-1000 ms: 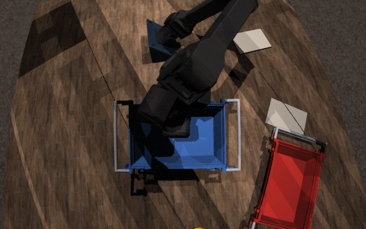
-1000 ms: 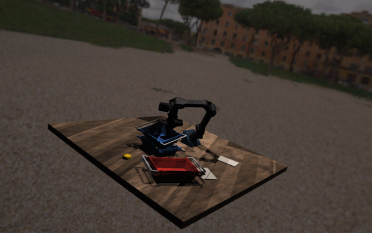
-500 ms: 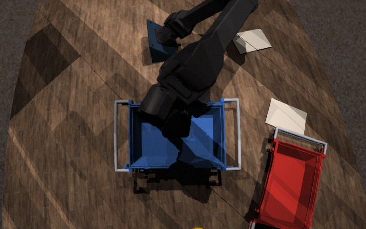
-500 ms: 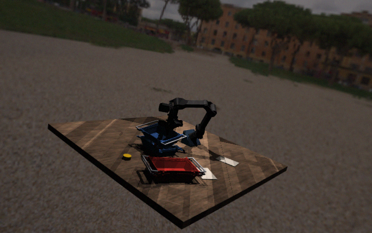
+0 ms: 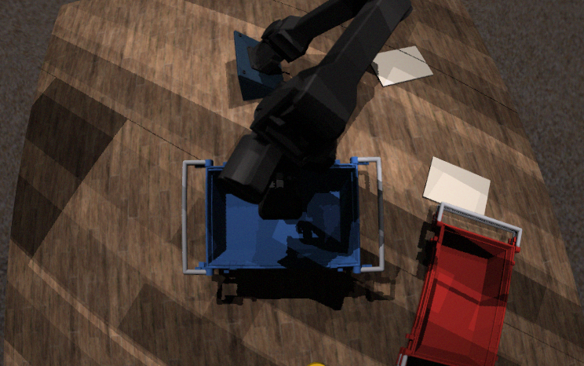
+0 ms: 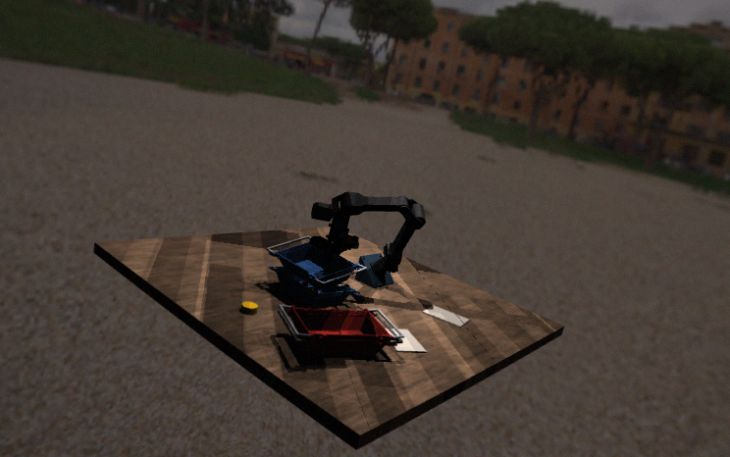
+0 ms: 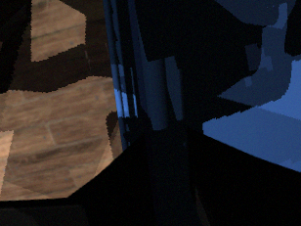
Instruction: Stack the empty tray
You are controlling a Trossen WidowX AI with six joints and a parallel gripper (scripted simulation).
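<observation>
The blue tray is 70 mm ahead of my gripper tip, 10 mm to the right of it and 20 mm above it. From my gripper tip the other things lie so: yellow block (350 mm ahead, 10 mm to the right, 100 mm below).
</observation>
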